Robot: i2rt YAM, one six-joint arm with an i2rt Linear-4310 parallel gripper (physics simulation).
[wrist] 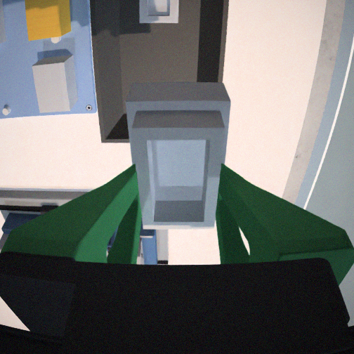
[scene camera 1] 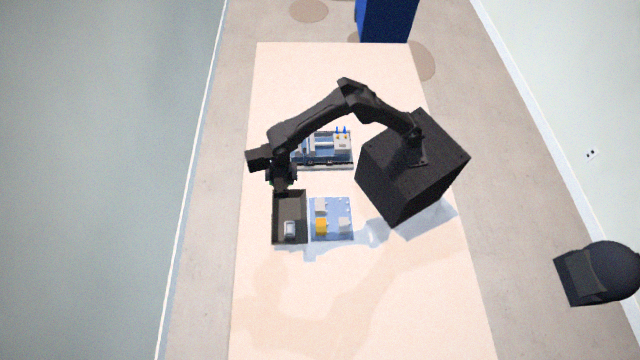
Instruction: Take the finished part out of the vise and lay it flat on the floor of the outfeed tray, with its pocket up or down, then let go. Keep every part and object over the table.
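Where they show: arm's base at its link origin: [scene camera 1: 412,142].
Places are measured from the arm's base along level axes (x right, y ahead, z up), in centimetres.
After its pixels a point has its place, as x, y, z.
The finished part [wrist: 178,115] is a grey stepped block with a rectangular pocket that faces the wrist camera. My gripper [scene camera 1: 281,192] @[-13.5, 47.7, -4.4] [wrist: 178,174] is shut on it, with a green finger at each side. The part is raised, near the vise-side end of the dark outfeed tray [scene camera 1: 290,207] @[-10.5, 45.8, -27.5] [wrist: 165,55], and in the wrist view it overlaps that end wall. Its height above the tray is hard to tell. Another grey part [scene camera 1: 289,230] @[-21.4, 46.4, -25.5] [wrist: 159,19] lies on the tray floor toward the far end, pocket up. The vise [scene camera 1: 327,150] @[14.2, 28.7, -22.8] [wrist: 50,192] stands behind the gripper, partly hidden by the arm.
A blue plate [scene camera 1: 335,210] @[-12.6, 27.3, -27.9] [wrist: 20,95] lies right beside the tray in the scene view. It carries a yellow block [scene camera 1: 320,226] @[-20.8, 34.3, -24.4] [wrist: 48,19], a grey block [scene camera 1: 320,206] @[-12.2, 33.7, -24.3] [wrist: 52,85], another grey block [scene camera 1: 344,225] @[-20.9, 24.9, -24.4] and small pegs. The arm stands on a large black box [scene camera 1: 380,175] @[-8.9, 11.9, -7.8].
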